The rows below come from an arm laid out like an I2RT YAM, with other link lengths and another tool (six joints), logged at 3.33 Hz.
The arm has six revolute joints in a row. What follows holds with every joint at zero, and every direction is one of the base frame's. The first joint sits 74.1 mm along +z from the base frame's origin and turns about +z. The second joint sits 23.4 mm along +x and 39.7 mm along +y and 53.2 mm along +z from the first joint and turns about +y. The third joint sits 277.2 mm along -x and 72.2 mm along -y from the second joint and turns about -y. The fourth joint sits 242.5 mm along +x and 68.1 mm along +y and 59.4 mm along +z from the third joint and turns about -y. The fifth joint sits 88.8 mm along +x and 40.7 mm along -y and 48.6 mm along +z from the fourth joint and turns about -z. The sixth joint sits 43.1 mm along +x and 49 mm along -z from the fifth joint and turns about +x. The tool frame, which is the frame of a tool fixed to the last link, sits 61 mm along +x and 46 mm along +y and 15 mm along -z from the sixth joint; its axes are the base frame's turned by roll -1.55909, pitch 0.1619 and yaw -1.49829 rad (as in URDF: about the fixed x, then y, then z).
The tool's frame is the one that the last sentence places.
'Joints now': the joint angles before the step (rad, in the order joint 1, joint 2, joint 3, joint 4, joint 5, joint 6). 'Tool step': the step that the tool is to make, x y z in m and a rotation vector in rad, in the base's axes. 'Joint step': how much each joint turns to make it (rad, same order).
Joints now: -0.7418 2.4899 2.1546 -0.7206 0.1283 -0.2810
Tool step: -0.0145 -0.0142 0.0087 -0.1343 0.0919 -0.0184
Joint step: -0.0040 -0.0396 -0.0375 0.0355 0.1460 -0.0709
